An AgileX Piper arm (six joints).
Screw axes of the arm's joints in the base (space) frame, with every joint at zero. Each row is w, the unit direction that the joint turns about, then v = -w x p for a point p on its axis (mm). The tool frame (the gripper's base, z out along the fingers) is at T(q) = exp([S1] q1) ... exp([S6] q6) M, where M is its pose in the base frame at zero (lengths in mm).
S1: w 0 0 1 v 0 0 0
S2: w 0 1 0 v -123 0 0
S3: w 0 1 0 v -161.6 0 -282.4
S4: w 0.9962 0 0.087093 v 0 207.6 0
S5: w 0 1 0 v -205.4 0 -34.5
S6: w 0.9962 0 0.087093 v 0 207.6 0
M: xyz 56.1 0 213.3 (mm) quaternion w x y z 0.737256 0 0.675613 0
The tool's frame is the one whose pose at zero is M.
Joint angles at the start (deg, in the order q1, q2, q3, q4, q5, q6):
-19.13 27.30 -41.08 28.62 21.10 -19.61
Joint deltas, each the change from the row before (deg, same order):
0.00 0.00 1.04 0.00 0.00 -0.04
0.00 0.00 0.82 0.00 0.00 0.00
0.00 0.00 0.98 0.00 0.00 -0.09
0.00 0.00 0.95 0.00 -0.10 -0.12
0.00 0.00 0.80 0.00 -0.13 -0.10
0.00 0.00 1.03 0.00 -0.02 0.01
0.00 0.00 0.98 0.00 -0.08 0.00
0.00 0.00 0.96 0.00 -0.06 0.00
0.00 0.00 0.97 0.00 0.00 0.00
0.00 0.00 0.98 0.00 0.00 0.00
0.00 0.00 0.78 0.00 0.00 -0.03
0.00 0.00 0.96 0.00 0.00 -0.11
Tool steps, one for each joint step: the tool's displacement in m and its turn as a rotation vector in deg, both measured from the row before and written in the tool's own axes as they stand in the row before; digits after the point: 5 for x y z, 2 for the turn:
0.00574 -0.00105 0.00176 0.13 1.02 0.14
0.00452 -0.00083 0.00140 0.10 0.80 0.14
0.00541 -0.00099 0.00166 0.12 0.96 0.08
0.00509 -0.00100 0.00161 0.15 0.83 0.04
0.00422 -0.00086 0.00136 0.14 0.66 0.04
0.00567 -0.00102 0.00173 0.13 0.99 0.19
0.00530 -0.00100 0.00165 0.15 0.88 0.17
0.00522 -0.00097 0.00161 0.14 0.88 0.16
0.00537 -0.00095 0.00162 0.12 0.95 0.16
0.00542 -0.00096 0.00164 0.12 0.96 0.17
0.00431 -0.00076 0.00131 0.09 0.76 0.10
0.00531 -0.00094 0.00161 0.12 0.94 0.05

